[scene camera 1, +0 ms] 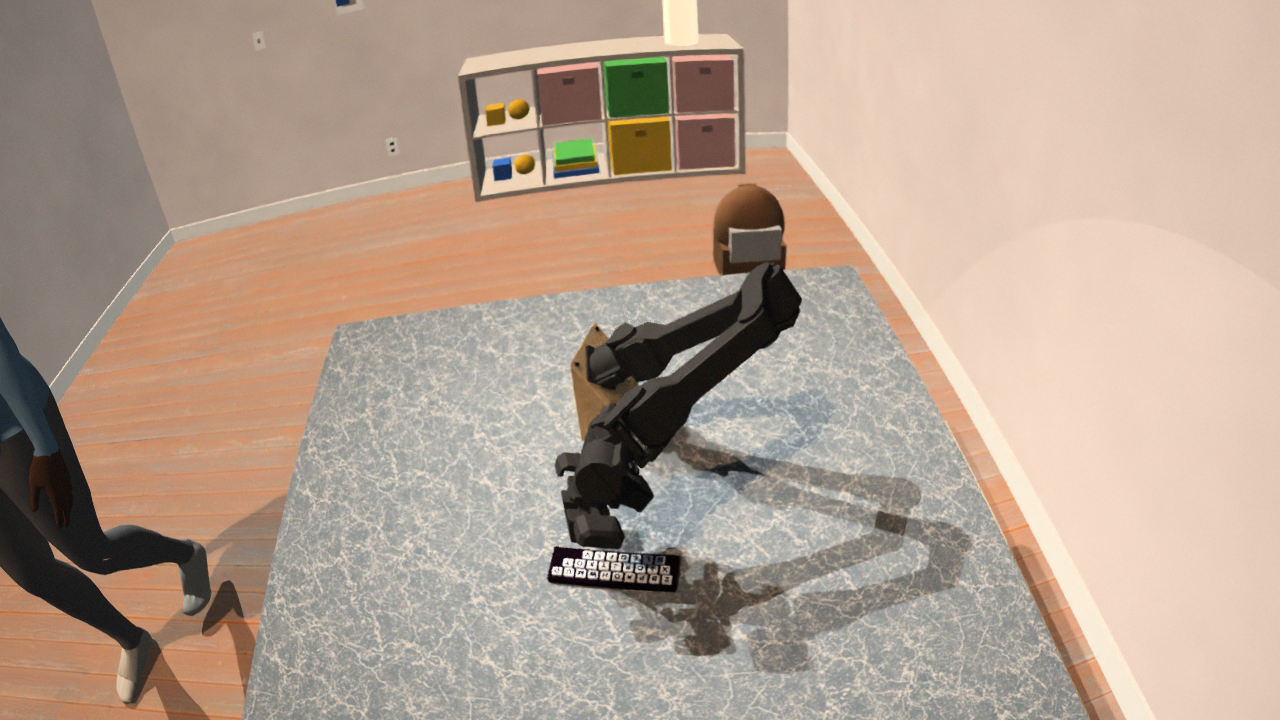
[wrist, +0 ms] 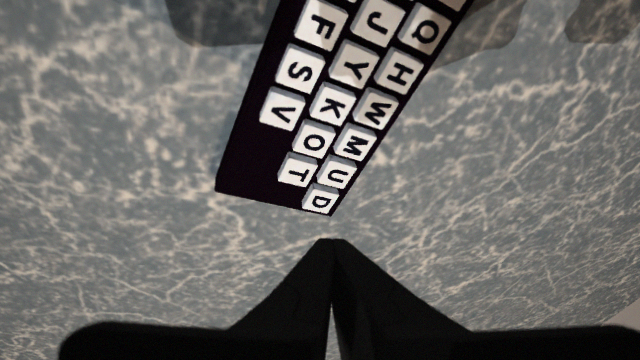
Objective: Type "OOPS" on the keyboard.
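Where they show: gripper, fingertip midpoint: (scene camera 1: 573, 541) (wrist: 330, 251); arm's base, link origin: (scene camera 1: 599, 368).
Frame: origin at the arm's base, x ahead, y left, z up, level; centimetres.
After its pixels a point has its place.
The black keyboard (scene camera 1: 614, 570) @[x 34.0, y 0.5, z -12.1 cm] (wrist: 250, 155) @[x 29.7, y -6.3, z -12.5 cm] with white letter keys lies flat on the marbled surface. In the wrist view it runs diagonally and its upper part is cut off. The O key (wrist: 314, 143) @[x 32.3, y -4.9, z -11.9 cm] sits between the K key (wrist: 333, 104) @[x 32.6, y -2.8, z -12.0 cm] and the T key (wrist: 298, 169) @[x 32.0, y -6.4, z -12.0 cm]; the S key (wrist: 300, 71) @[x 30.9, y -1.7, z -12.0 cm] sits between F and V. A P key does not show in the wrist view. My gripper (wrist: 330, 251) @[x 32.1, y -5.0, z -6.2 cm] is shut and empty. In the wrist view its tips appear just below the D key (wrist: 320, 200) @[x 33.6, y -8.3, z -12.0 cm], with marbled surface between. The fingertips cannot be made out in the scene view.
The black arm (scene camera 1: 707, 367) @[x 25.4, y 15.0, z 19.9 cm] reaches from a brown base plate (scene camera 1: 588, 398) @[x 4.4, y -2.2, z -2.8 cm] behind the keyboard. A person (scene camera 1: 53, 537) is at the left on the wooden floor. A brown backpack (scene camera 1: 748, 214) and a cube shelf (scene camera 1: 473, 134) stand at the back. Arm shadows fall around the keyboard.
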